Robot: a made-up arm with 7 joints.
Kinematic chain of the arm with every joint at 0, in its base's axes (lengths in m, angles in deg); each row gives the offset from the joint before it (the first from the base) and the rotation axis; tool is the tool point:
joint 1: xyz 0 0 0.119 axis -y
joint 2: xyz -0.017 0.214 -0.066 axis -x
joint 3: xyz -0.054 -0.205 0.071 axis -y
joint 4: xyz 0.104 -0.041 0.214 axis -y
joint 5: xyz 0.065 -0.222 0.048 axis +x
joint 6: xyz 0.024 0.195 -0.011 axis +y
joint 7: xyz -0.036 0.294 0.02 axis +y
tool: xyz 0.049 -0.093 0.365
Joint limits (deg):
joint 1: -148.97..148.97
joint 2: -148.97..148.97
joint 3: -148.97..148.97
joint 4: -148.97..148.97
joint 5: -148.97..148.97
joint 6: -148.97..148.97
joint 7: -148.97..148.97
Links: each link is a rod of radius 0.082 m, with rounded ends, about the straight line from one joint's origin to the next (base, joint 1, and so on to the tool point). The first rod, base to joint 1, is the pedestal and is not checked.
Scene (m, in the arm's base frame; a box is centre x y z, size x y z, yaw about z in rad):
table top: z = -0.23
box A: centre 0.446 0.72 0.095 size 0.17 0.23 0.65 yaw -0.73
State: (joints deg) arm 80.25 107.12 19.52 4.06 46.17 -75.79 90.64
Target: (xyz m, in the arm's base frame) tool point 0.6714 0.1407 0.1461
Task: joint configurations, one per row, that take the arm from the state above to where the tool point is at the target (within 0.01 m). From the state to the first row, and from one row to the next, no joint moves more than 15 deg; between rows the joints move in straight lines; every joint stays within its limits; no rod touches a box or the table.
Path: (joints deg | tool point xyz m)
1: 73.13 100.14 7.55 1.01 42.45 -76.26 102.31 | -0.0740 1.1049 0.3403
2: 66.01 93.16 -4.43 -2.04 38.72 -76.73 113.97 | -0.0034 0.9334 0.5813
3: 58.89 86.19 -16.40 -5.09 35.00 -77.20 125.64 | 0.1256 0.6904 0.7215
4: 51.77 79.21 -28.37 -8.14 31.28 -77.67 137.30 | 0.2761 0.4195 0.7249
5: 44.65 72.23 -40.35 -11.19 27.55 -78.15 148.97 | 0.3950 0.1708 0.5910
6: 30.96 74.30 -40.99 -14.32 29.24 -72.86 139.69 | 0.4958 0.1640 0.5064
7: 17.28 76.38 -41.62 -17.45 30.92 -67.58 130.40 | 0.5781 0.1567 0.4013
8: 3.59 78.45 -42.26 -20.58 32.60 -62.29 121.12 | 0.6377 0.1488 0.2795
9: -10.10 80.52 -42.90 -23.72 34.28 -57.01 111.84 | 0.6714 0.1407 0.1461

